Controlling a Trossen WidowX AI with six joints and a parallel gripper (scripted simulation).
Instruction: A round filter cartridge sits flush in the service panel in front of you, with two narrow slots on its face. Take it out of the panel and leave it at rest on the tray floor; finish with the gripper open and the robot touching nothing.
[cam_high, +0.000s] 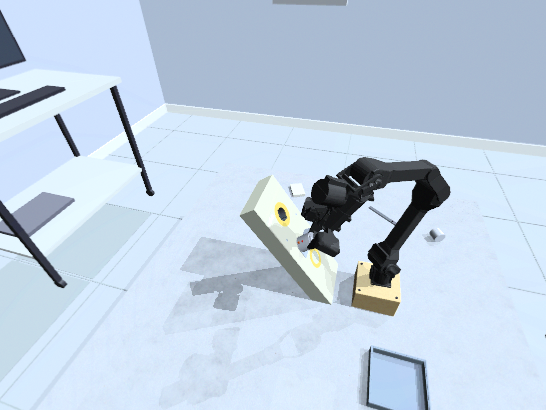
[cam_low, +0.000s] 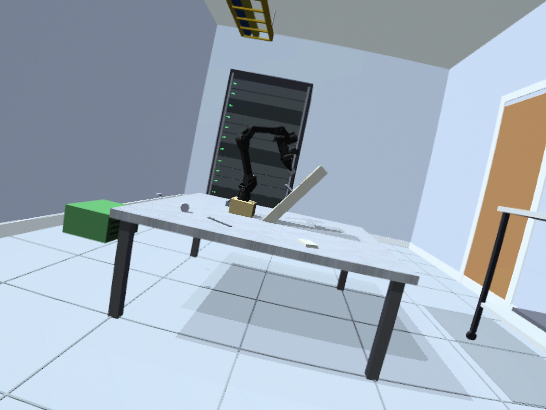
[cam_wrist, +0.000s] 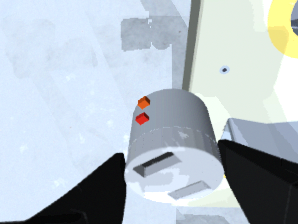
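Now: gripper tip 29 cm past the tray, 19 cm to the right of it and 30 cm above it. Also, from my gripper tip: round filter cartridge: right at my gripper tip; white flat block: 13 cm ahead, 61 cm to the right, 30 cm below; grey bracket: 1 cm ahead, 11 cm to the right, 12 cm below.
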